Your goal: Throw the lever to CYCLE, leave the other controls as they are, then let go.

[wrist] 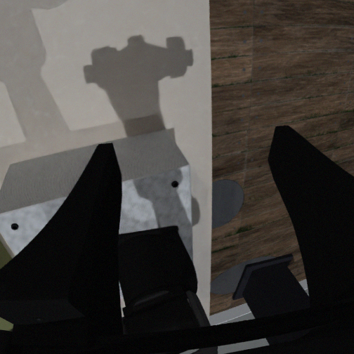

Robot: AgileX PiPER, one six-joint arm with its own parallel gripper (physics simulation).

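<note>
My gripper [195, 150] is open, its two black fingers wide apart, with nothing held between the tips. The left finger crosses in front of a grey metal control box [150, 195] with a mottled pale face and dark screw holes. A black block [157, 255] is on that face, between the fingers and nearer their bases. A dark piece with a flat, rimmed end [270, 285] shows at the lower right, beside the right finger. I cannot tell which dark part is the lever. The CYCLE marking and the lever's position cannot be made out.
A pale table top [195, 110] carries the box and shadows of the arm and gripper. Its edge runs down the middle of the view. Beyond it lies a brown plank floor [300, 75] with dark rounded shadows. A green patch [4, 262] shows at the left edge.
</note>
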